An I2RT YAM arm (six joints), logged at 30 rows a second.
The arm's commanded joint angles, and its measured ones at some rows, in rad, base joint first. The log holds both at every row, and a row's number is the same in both.
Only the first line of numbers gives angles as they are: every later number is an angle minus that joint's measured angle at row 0.
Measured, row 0:
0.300, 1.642, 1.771, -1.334, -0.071, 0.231
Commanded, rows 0 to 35:
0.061, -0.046, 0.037, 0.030, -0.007, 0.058
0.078, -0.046, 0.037, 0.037, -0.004, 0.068
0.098, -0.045, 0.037, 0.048, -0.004, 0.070
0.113, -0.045, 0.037, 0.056, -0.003, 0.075
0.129, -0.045, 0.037, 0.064, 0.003, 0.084
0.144, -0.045, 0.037, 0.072, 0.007, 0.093
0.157, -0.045, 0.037, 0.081, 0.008, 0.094
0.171, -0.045, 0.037, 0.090, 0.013, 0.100
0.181, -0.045, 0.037, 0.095, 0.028, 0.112
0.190, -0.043, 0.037, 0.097, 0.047, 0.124
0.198, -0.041, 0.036, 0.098, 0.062, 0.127
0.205, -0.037, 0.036, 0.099, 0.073, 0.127
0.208, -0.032, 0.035, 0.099, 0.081, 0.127
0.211, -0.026, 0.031, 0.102, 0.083, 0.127
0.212, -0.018, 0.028, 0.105, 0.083, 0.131
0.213, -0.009, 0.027, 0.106, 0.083, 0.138
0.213, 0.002, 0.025, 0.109, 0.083, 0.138
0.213, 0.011, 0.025, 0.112, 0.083, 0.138
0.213, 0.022, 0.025, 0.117, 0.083, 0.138
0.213, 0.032, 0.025, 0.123, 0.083, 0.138
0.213, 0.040, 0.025, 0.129, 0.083, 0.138
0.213, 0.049, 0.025, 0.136, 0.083, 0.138
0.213, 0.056, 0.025, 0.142, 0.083, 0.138
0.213, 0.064, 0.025, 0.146, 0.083, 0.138
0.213, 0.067, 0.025, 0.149, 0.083, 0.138
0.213, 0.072, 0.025, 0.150, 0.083, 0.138
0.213, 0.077, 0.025, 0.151, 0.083, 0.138
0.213, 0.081, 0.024, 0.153, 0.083, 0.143
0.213, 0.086, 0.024, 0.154, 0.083, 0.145
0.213, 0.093, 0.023, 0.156, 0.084, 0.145
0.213, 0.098, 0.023, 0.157, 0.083, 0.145
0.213, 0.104, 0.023, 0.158, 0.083, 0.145
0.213, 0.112, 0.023, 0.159, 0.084, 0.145
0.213, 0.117, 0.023, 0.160, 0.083, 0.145
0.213, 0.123, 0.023, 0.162, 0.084, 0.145
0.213, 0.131, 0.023, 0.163, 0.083, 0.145
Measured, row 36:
0.206, 0.115, 0.000, 0.152, 0.070, 0.135
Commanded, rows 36 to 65:
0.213, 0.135, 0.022, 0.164, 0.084, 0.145
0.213, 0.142, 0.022, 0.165, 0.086, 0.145
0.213, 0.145, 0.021, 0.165, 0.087, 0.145
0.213, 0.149, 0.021, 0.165, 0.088, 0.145
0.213, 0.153, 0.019, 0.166, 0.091, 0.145
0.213, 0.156, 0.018, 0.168, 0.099, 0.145
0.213, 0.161, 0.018, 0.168, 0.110, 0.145
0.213, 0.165, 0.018, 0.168, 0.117, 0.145
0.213, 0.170, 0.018, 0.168, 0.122, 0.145
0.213, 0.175, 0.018, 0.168, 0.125, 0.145
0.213, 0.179, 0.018, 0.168, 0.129, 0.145
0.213, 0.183, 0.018, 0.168, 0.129, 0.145
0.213, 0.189, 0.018, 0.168, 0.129, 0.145
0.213, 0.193, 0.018, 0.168, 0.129, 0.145
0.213, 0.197, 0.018, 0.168, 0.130, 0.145
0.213, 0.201, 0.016, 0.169, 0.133, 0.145
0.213, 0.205, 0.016, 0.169, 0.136, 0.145
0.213, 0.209, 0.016, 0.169, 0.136, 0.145
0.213, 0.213, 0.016, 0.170, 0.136, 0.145
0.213, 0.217, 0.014, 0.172, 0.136, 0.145
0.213, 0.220, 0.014, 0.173, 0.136, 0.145
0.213, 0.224, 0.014, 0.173, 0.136, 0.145
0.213, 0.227, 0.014, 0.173, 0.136, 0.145
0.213, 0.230, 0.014, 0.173, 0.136, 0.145
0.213, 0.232, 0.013, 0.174, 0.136, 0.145
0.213, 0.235, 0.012, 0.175, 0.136, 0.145
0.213, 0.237, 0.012, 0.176, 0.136, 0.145
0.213, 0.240, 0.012, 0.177, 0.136, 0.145
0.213, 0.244, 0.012, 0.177, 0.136, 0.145
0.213, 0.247, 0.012, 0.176, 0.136, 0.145
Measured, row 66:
0.206, 0.244, 0.000, 0.167, 0.116, 0.135
